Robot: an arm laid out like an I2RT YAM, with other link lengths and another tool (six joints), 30 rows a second.
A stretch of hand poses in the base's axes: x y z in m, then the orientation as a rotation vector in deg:
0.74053 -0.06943 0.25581 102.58 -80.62 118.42
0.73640 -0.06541 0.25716 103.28 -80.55 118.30
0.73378 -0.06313 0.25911 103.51 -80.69 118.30
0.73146 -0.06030 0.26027 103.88 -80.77 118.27
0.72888 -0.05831 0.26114 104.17 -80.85 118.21
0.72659 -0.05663 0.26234 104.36 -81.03 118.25
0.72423 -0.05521 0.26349 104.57 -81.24 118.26
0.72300 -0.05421 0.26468 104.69 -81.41 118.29
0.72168 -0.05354 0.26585 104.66 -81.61 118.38
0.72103 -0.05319 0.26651 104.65 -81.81 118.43
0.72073 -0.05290 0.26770 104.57 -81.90 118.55
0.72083 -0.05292 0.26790 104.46 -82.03 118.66
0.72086 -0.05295 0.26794 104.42 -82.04 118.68
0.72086 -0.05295 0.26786 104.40 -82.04 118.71
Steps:
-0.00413 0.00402 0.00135 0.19 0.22 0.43
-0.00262 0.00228 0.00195 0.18 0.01 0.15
-0.00232 0.00283 0.00116 0.18 0.07 0.23
-0.00258 0.00199 0.00087 0.15 0.07 0.16
-0.00229 0.00168 0.00120 0.20 -0.04 0.13
-0.00236 0.00142 0.00115 0.22 -0.02 0.13
-0.00123 0.00100 0.00119 0.16 -0.04 0.08
-0.00132 0.00067 0.00117 0.14 -0.11 0.00
-0.00065 0.00035 0.00066 0.14 -0.08 0.00
-0.00030 0.00029 0.00119 0.05 -0.11 -0.01
0.00010 -0.00002 0.00020 0.06 -0.12 -0.04
0.00003 -0.00003 0.00004 -0.01 -0.02 -0.02
0.00000 0.00000 -0.00008 0.00 -0.02 0.00

